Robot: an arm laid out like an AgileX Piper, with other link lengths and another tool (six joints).
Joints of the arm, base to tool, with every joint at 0 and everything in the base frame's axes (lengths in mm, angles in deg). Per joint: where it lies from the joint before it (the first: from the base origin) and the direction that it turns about. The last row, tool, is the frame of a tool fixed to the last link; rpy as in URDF.
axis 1: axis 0 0 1 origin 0.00 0.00 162.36
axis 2: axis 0 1 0 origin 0.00 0.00 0.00
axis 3: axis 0 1 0 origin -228.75 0.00 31.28
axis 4: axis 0.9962 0 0.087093 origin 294.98 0.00 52.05
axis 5: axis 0 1 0 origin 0.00 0.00 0.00
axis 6: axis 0.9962 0 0.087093 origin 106.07 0.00 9.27
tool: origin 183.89 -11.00 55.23 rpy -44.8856 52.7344 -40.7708
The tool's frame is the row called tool.
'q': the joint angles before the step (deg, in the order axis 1, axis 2, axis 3, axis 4, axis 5, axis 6). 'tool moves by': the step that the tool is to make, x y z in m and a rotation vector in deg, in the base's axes. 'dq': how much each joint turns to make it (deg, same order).
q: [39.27 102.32 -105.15 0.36 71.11 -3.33]
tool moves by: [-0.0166 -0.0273 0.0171 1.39 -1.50 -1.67]
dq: [-1.06 -9.86 9.74 -0.16 -1.92 0.66]
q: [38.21 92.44 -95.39 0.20 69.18 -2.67]
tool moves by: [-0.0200 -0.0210 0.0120 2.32 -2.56 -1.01]
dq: [-0.37 -10.77 11.29 -0.11 -3.97 0.71]
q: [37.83 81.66 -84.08 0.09 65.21 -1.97]
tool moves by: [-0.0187 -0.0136 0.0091 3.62 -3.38 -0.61]
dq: [-0.04 -10.62 11.30 0.38 -5.57 0.72]
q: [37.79 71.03 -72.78 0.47 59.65 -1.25]
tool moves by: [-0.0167 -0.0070 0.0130 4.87 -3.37 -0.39]
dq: [-0.02 -9.51 9.09 1.42 -5.25 0.57]
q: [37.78 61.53 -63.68 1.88 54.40 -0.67]
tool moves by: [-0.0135 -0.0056 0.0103 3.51 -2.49 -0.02]
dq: [-0.01 -7.08 6.08 1.21 -3.12 0.05]
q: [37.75 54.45 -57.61 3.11 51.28 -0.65]
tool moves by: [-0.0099 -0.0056 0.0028 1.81 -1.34 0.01]
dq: [-0.07 -4.83 4.18 0.68 -1.51 -0.10]
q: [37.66 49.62 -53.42 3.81 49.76 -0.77]
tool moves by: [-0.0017 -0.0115 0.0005 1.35 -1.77 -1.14]
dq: [-1.14 -4.34 4.20 0.14 -2.08 -0.19]
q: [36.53 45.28 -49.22 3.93 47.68 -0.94]
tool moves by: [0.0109 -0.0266 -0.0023 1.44 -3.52 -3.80]
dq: [-3.50 -5.46 6.45 -0.75 -4.70 -0.16]
